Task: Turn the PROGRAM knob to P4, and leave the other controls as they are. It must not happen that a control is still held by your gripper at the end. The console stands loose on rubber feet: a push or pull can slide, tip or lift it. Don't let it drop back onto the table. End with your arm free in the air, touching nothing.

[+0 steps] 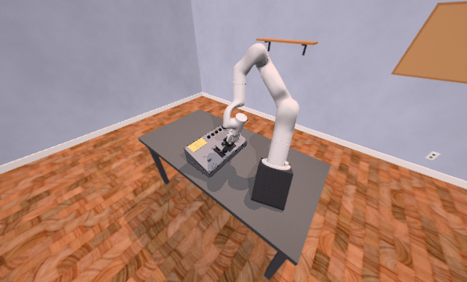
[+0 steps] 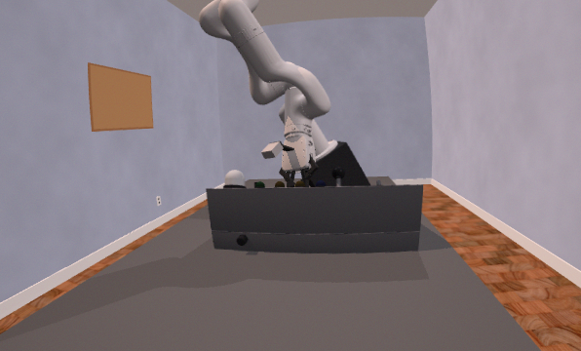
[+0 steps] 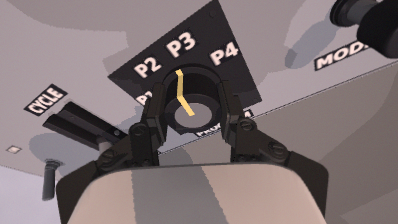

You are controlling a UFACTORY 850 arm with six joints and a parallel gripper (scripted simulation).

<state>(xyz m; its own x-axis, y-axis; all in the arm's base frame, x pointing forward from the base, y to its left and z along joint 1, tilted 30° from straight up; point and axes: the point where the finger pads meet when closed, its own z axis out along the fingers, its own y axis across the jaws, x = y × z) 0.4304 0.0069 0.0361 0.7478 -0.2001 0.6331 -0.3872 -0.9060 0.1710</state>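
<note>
Now: hand 30 mm short of the grey console, 60 mm to the right of it and 30 mm above it. Also, from my hand: mode knob (10 mm ahead, 120 mm to the right); black ball-ended lever (30 mm behind, 120 mm to the left, 10 mm above); check toggle (20 mm behind, 240 mm to the left, 10 mm below).
</note>
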